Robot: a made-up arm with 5 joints.
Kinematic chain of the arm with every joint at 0, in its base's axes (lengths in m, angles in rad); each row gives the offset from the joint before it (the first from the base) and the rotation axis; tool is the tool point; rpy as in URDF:
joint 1: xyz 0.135 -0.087 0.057 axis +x
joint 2: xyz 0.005 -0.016 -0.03 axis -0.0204 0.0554 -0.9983
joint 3: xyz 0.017 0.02 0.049 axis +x
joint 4: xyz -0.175 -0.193 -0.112 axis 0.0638 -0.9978 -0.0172
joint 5: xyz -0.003 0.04 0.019 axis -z
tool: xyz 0.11 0.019 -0.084 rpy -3.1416 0 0
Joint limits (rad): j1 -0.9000..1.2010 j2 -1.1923..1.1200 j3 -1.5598..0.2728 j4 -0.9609..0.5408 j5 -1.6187..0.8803
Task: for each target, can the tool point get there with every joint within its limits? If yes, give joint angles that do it. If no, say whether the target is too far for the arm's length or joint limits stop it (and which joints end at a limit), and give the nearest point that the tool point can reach.
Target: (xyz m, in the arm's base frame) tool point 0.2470 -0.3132 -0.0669
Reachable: yes | joints 0.3583 -0.6958 -0.5705 -0.1578 0.6078
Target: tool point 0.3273 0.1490 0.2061
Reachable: no: joint limits stop it (at a limit: joint 1, joint 2, joint 3) | nearest point 0.2281 0.0073 0.2746 | short by 0.186 m
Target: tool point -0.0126 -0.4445 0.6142
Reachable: no: too far | nearest point 0.0606 -0.2807 0.3589 | short by 0.312 m
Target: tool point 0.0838 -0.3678 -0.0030
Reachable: yes | joints 0.7865 -0.0589 -1.2413 -0.0699 0.6880
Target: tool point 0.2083 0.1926 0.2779
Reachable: no: joint limits stop it (at a limit: joint 1, joint 2, joint 3, joint 4) | nearest point 0.2107 0.0254 0.3007 | short by 0.169 m
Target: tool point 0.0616 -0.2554 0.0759
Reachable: yes | joints -0.6653 0.1072 -0.4753 0.0928 -0.4419
